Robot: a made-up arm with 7 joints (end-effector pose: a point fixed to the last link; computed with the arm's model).
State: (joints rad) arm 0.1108 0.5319 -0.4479 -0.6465 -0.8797 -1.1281 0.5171
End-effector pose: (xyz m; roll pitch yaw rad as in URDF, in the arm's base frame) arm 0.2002 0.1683 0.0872 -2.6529 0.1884 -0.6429
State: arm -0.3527 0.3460 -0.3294 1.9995 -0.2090 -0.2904 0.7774
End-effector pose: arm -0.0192 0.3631 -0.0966 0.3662 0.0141 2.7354
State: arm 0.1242 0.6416 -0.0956 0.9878 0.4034 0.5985 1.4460
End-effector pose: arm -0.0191 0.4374 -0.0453 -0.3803 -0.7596 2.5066
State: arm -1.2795 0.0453 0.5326 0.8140 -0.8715 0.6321 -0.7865
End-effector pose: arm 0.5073 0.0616 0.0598 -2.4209 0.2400 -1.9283
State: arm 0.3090 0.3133 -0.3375 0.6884 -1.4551 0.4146 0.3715
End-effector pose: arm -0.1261 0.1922 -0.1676 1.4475 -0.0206 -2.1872
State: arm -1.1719 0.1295 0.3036 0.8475 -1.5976 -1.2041 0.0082
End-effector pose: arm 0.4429 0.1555 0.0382 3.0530 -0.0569 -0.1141
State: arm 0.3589 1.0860 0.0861 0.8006 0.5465 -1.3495 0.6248
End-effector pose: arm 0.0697 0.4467 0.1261 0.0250 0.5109 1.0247
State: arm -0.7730 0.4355 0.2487 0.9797 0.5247 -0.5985 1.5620
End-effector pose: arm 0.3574 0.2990 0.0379 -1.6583 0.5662 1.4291
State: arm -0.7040 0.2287 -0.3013 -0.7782 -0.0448 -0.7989 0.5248
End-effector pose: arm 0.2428 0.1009 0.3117 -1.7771 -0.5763 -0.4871
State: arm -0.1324 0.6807 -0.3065 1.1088 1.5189 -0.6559 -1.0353
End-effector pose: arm 0.1254 0.3239 -0.1176 2.5325 0.2174 1.2623
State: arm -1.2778 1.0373 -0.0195 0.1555 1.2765 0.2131 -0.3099
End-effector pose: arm 0.3101 0.2423 0.4982 -0.6980 -0.4428 1.8726
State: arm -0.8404 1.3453 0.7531 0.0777 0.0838 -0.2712 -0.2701
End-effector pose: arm 0.1126 0.3991 0.5145 -1.0108 -0.2652 1.1257
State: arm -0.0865 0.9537 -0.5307 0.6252 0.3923 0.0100 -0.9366
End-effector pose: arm 0.2211 0.4051 -0.0164 1.8396 0.1348 1.8835
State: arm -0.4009 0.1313 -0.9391 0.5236 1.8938 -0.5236 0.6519
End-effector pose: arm 0.1851 -0.0761 -0.0552 0.1055 -0.1043 -0.3336
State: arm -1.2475 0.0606 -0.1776 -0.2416 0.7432 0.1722 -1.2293
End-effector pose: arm 0.3502 0.0330 0.4250 0.0923 0.2668 0.2868
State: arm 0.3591 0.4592 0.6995 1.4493 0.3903 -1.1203 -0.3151
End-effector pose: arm -0.2010 0.3732 0.0042 1.0315 0.7715 2.6129
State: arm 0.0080 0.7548 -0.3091 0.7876 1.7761 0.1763 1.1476
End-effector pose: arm 0.1386 0.3427 -0.0576 0.5390 -0.6872 0.4523
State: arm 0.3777 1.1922 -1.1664 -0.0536 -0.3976 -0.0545 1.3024
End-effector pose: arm -0.0368 0.2833 -0.0493 0.5405 0.3915 2.0916
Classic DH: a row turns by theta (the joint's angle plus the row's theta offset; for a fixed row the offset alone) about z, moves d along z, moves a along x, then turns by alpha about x. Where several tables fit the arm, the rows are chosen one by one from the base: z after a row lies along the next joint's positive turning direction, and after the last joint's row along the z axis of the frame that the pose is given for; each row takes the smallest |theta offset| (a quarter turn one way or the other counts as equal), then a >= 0, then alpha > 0; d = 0 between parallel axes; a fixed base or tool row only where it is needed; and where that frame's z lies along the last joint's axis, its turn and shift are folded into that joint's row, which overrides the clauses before.
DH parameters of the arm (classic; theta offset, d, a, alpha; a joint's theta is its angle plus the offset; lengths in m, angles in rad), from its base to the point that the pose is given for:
base (fixed): -0.071 0.2716 0.0286 -1.3004
joint 1: -1.3111 0.0955 -0.014 -1.5708
joint 2: 1.2915 -0.0124 0.0071 1.5708
joint 3: 1.5708 -0.2278 0.0067 -1.5708
joint 4: 1.5708 0.0308 0.0373 1.5708
joint 5: 0 0.1923 0.0138 -1.5708
joint 6: -1.5708 0.0539 0.0785 1.5708
joint 7: 0.0002 0.0001 -0.0063 -1.5709
tool (fixed): 1.3207 0.0168 0 0

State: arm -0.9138 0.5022 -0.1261 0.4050 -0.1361 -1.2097 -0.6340
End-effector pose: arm 0.3939 0.2250 0.2397 -0.5540 -0.0134 -0.2334
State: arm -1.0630 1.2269 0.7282 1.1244 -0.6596 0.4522 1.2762
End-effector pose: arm 0.2407 0.5423 0.2127 1.7365 1.2340 -0.8782
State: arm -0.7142 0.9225 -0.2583 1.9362 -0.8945 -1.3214 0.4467
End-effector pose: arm 0.0851 0.4943 0.1243 -1.2835 0.5643 1.6245
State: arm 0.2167 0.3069 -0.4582 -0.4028 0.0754 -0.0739 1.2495
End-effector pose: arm 0.1795 0.1159 0.0173 -1.2459 1.1940 1.0653
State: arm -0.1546 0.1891 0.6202 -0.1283 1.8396 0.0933 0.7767
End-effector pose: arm 0.2036 0.2825 0.1314 -0.8969 -0.6573 2.1157
